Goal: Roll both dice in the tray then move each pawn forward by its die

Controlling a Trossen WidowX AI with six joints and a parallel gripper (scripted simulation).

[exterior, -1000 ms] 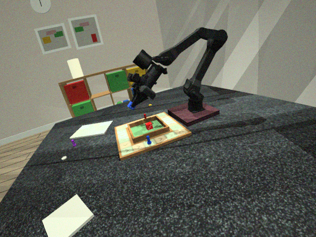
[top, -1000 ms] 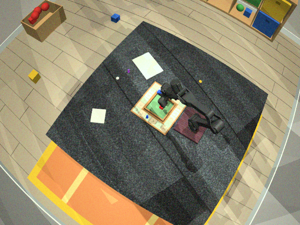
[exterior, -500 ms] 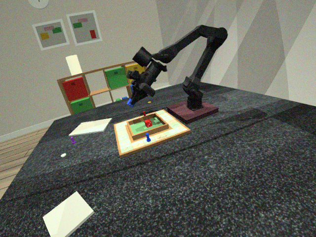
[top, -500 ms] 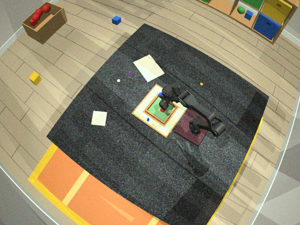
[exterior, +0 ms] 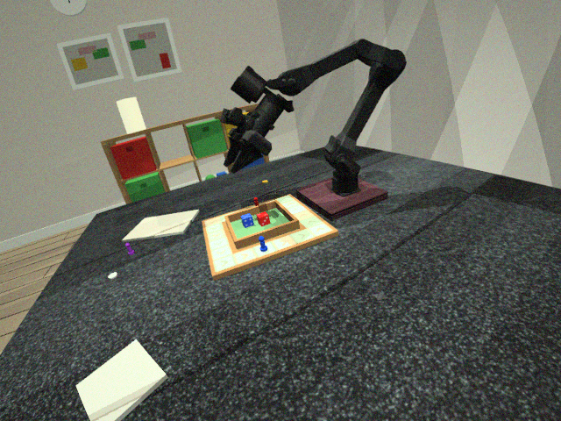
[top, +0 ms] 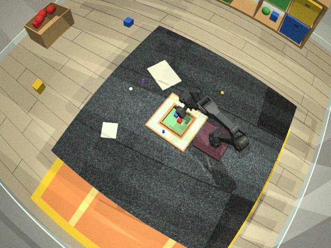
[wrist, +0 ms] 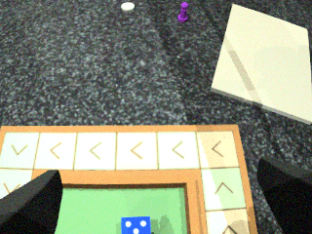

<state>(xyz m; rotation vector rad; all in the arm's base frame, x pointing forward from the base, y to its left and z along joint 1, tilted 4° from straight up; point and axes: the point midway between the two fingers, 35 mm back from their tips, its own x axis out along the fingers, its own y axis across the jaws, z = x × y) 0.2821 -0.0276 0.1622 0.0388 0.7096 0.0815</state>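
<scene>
Right now my gripper tip is 14 cm above the red pawn, 8 cm to the left of it and 6 cm past it. From my gripper tip the other things lie so: purple pawn (31 cm ahead, 15 cm below, 6 cm to the right); then green tray (16 cm below, 4 cm behind, 3 cm to the left); then blue pawn (15 cm to the left, 14 cm below, 2 cm behind).
</scene>
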